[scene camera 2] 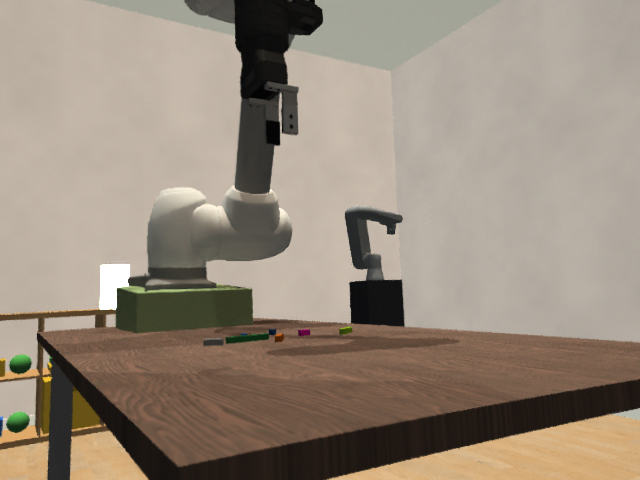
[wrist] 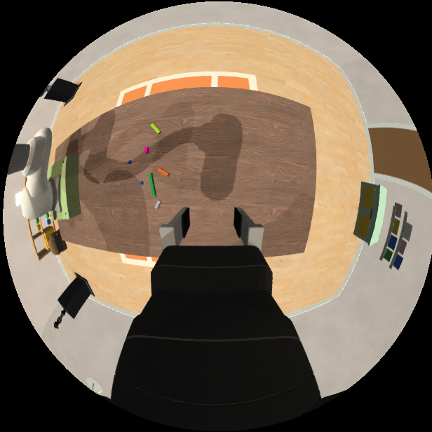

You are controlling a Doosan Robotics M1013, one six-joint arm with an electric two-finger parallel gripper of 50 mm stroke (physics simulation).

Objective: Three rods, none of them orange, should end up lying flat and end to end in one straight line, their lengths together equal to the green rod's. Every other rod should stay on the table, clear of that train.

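Where they show: gripper, fingertip midpoint: (scene camera 2: 281,139); arm's base, origin of the base link: (scene camera 2: 177,287).
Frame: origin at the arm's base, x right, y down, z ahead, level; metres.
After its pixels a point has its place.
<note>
The long green rod (scene camera 2: 247,338) {z 0.615, x -0.027, y 0.102 m} (wrist: 152,185) lies flat on the table. A grey rod (scene camera 2: 212,342) {z 0.637, x 0.037, y 0.102 m} (wrist: 158,204) lies near one end of it, apart. An orange rod (scene camera 2: 279,337) {z 0.664, x -0.067, y 0.100 m} (wrist: 163,172) lies at an angle near its other end. A short blue rod (scene camera 2: 243,335) {z 0.570, x -0.032, y 0.100 m} (wrist: 141,183) lies beside the green rod, and a dark blue one (scene camera 2: 272,331) {z 0.510, x -0.106, y 0.101 m} (wrist: 129,162) lies farther off. A magenta rod (scene camera 2: 303,332) {z 0.578, x -0.144, y 0.102 m} (wrist: 146,150) and a yellow-green rod (scene camera 2: 345,330) {z 0.609, x -0.215, y 0.101 m} (wrist: 155,128) lie separately beyond. My gripper (scene camera 2: 281,133) {z 0.808, x -0.030, y -0.191 m} (wrist: 211,216) is open and empty, high above the table.
The wooden table (scene camera 2: 361,392) {z 1.125, x 0.023, y 0.108 m} (wrist: 270,150) carries the rods. The robot's green base block (scene camera 2: 186,308) {z 0.154, x 0.001, y 0.056 m} (wrist: 73,187) stands at the table's far end in the scene view and at the left in the wrist view. The arm's shadow falls across the table. A smaller grey arm (scene camera 2: 357,237) stands on a black pedestal (scene camera 2: 376,303) behind.
</note>
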